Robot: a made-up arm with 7 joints. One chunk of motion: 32 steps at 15 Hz.
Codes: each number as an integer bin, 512 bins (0 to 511) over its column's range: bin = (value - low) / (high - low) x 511, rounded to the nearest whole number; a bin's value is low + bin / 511 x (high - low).
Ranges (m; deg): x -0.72..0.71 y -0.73..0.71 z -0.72..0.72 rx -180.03..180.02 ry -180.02..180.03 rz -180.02..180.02
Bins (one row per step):
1: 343 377 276 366 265 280
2: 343 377 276 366 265 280
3: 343 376 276 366 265 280
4: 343 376 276 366 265 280
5: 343 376 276 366 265 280
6: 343 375 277 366 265 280
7: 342 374 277 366 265 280
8: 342 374 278 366 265 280
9: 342 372 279 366 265 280
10: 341 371 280 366 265 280
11: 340 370 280 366 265 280
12: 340 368 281 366 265 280
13: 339 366 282 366 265 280
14: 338 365 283 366 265 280
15: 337 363 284 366 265 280
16: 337 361 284 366 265 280
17: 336 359 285 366 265 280
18: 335 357 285 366 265 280
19: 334 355 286 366 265 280
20: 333 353 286 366 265 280
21: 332 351 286 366 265 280
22: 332 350 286 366 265 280
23: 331 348 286 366 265 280
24: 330 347 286 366 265 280
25: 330 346 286 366 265 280
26: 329 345 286 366 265 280
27: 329 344 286 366 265 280
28: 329 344 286 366 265 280
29: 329 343 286 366 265 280
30: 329 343 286 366 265 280
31: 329 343 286 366 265 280
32: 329 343 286 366 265 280
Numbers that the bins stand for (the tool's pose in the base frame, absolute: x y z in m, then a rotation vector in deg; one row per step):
1: 0.2399 0.3324 0.0578 77.85 6.70 17.26
2: 0.2399 0.3324 0.0578 77.85 6.70 17.26
3: 0.2399 0.3296 0.0578 77.85 6.70 17.26
4: 0.2399 0.3296 0.0578 77.85 6.70 17.26
5: 0.2399 0.3296 0.0578 77.85 6.70 17.26
6: 0.2399 0.3268 0.0606 77.85 6.70 17.26
7: 0.2371 0.3239 0.0606 77.85 6.70 17.26
8: 0.2371 0.3239 0.0634 77.85 6.70 17.26
9: 0.2371 0.3183 0.0662 77.85 6.70 17.26
10: 0.2343 0.3155 0.0690 77.85 6.70 17.26
11: 0.2315 0.3127 0.0690 77.85 6.70 17.26
12: 0.2315 0.3070 0.0719 77.85 6.70 17.26
13: 0.2287 0.3014 0.0747 77.85 6.70 17.26
14: 0.2259 0.2986 0.0775 77.85 6.70 17.26
15: 0.2231 0.2929 0.0803 77.85 6.70 17.26
16: 0.2231 0.2873 0.0803 77.85 6.70 17.26
17: 0.2203 0.2817 0.0831 77.85 6.70 17.26
18: 0.2175 0.2760 0.0831 77.85 6.70 17.26
19: 0.2147 0.2704 0.0859 77.85 6.70 17.26
20: 0.2119 0.2648 0.0859 77.85 6.70 17.26
21: 0.2091 0.2591 0.0859 77.85 6.70 17.26
22: 0.2091 0.2563 0.0859 77.85 6.70 17.26
23: 0.2063 0.2507 0.0859 77.85 6.70 17.26
24: 0.2035 0.2478 0.0859 77.85 6.70 17.26
25: 0.2035 0.2450 0.0859 77.85 6.70 17.26
26: 0.2007 0.2422 0.0859 77.85 6.70 17.26
27: 0.2007 0.2394 0.0859 77.85 6.70 17.26
28: 0.2007 0.2394 0.0859 77.85 6.70 17.26
29: 0.2007 0.2366 0.0859 77.85 6.70 17.26
30: 0.2007 0.2366 0.0859 77.85 6.70 17.26
31: 0.2007 0.2366 0.0859 77.85 6.70 17.26
32: 0.2007 0.2366 0.0859 77.85 6.70 17.26

